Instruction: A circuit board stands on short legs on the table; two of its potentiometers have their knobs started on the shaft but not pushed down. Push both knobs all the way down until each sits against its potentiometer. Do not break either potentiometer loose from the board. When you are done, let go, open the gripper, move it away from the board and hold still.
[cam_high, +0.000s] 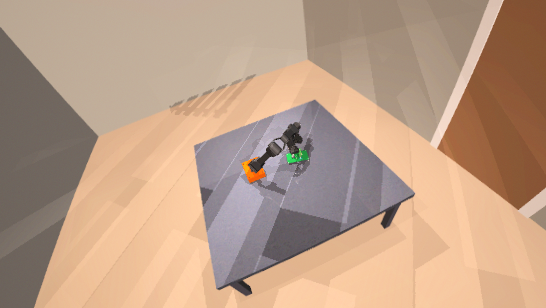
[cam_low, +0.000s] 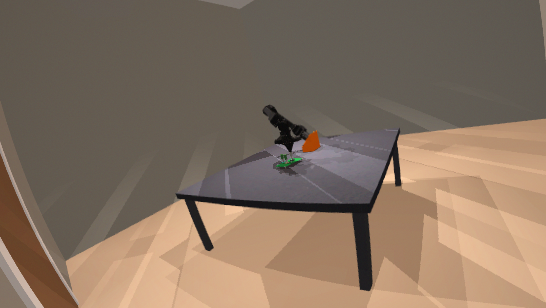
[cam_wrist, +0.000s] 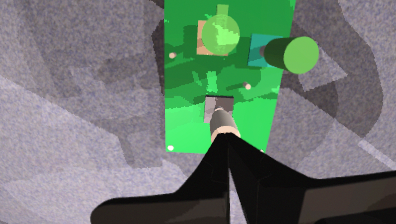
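The beige knob lies 2 cm below my gripper tip. From my gripper tip the other things lie so: green knob 6 cm ahead, 1 cm below.
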